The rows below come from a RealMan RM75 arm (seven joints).
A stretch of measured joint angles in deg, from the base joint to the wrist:
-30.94, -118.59, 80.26, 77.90, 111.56, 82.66, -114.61
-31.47, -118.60, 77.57, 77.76, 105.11, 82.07, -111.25
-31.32, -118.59, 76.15, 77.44, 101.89, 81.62, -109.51
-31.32, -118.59, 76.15, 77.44, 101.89, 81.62, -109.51
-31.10, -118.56, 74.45, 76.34, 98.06, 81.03, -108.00
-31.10, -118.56, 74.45, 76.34, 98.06, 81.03, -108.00
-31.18, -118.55, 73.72, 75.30, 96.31, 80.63, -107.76
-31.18, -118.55, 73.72, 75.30, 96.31, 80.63, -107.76
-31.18, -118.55, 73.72, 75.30, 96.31, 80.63, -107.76
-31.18, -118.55, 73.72, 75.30, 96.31, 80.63, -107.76
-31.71, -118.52, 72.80, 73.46, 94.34, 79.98, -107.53
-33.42, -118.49, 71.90, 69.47, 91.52, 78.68, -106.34
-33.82, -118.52, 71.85, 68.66, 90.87, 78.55, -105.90
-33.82, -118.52, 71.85, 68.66, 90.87, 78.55, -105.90
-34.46, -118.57, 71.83, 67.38, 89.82, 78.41, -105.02
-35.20, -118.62, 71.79, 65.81, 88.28, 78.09, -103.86
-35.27, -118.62, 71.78, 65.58, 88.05, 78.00, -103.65
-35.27, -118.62, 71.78, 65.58, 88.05, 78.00, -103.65
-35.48, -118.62, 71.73, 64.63, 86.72, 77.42, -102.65
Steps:
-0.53, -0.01, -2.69, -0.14, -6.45, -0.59, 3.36
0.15, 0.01, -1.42, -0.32, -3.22, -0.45, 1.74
0.00, 0.00, 0.00, 0.00, 0.00, 0.00, 0.00
0.22, 0.03, -1.70, -1.10, -3.83, -0.59, 1.51
0.00, 0.00, 0.00, 0.00, 0.00, 0.00, 0.00
-0.08, 0.01, -0.73, -1.04, -1.75, -0.40, 0.24
0.00, 0.00, 0.00, 0.00, 0.00, 0.00, 0.00
0.00, 0.00, 0.00, 0.00, 0.00, 0.00, 0.00
0.00, 0.00, 0.00, 0.00, 0.00, 0.00, 0.00
-0.53, 0.03, -0.92, -1.84, -1.97, -0.65, 0.23
-1.71, 0.03, -0.90, -3.99, -2.82, -1.30, 1.19
-0.40, -0.03, -0.05, -0.81, -0.65, -0.13, 0.44
0.00, 0.00, 0.00, 0.00, 0.00, 0.00, 0.00
-0.64, -0.05, -0.02, -1.28, -1.05, -0.14, 0.88
-0.74, -0.05, -0.04, -1.57, -1.54, -0.32, 1.16
-0.07, 0.00, -0.01, -0.23, -0.23, -0.09, 0.21
0.00, 0.00, 0.00, 0.00, 0.00, 0.00, 0.00
-0.21, 0.00, -0.05, -0.95, -1.33, -0.58, 1.00

